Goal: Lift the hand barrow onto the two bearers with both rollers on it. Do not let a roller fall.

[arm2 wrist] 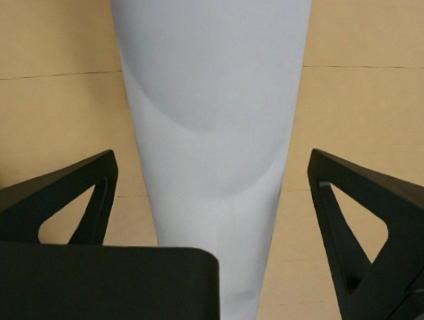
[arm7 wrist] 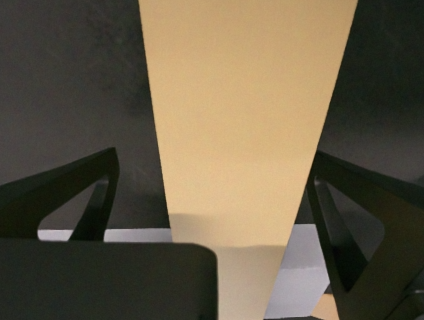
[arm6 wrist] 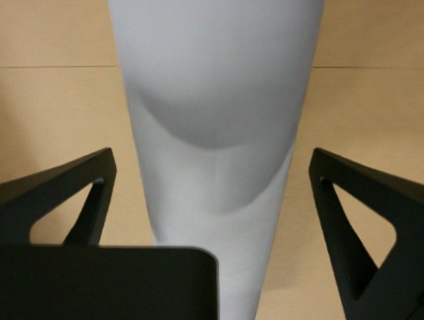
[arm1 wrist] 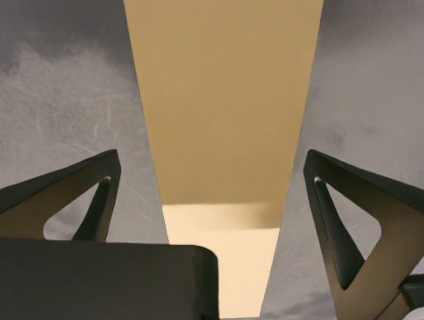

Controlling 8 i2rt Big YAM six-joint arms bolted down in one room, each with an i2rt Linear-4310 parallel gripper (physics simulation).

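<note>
In the arm1 wrist view, the arm1 gripper [arm1 wrist: 212, 156] is open, its fingers on either side of a long tan wooden bar [arm1 wrist: 225, 100], seemingly a handle of the hand barrow. In the arm7 wrist view, the arm7 gripper [arm7 wrist: 216, 152] is open around a similar tan bar [arm7 wrist: 245, 90]; its right fingertip appears close to the bar's edge. The arm2 gripper [arm2 wrist: 212, 154] is open, its fingers on either side of a pale grey roller [arm2 wrist: 215, 75]. The arm6 gripper [arm6 wrist: 213, 152] is open around a pale grey roller [arm6 wrist: 215, 65]. The other four grippers are not shown.
Tan planked boards [arm2 wrist: 360, 110] [arm6 wrist: 55, 110] show on both sides of the rollers. A mottled grey surface [arm1 wrist: 65, 110] lies beneath the arm1 bar, a dark one [arm7 wrist: 65, 100] beneath the arm7 bar. A pale grey block [arm7 wrist: 299, 280] shows beside the arm7 bar, low in view.
</note>
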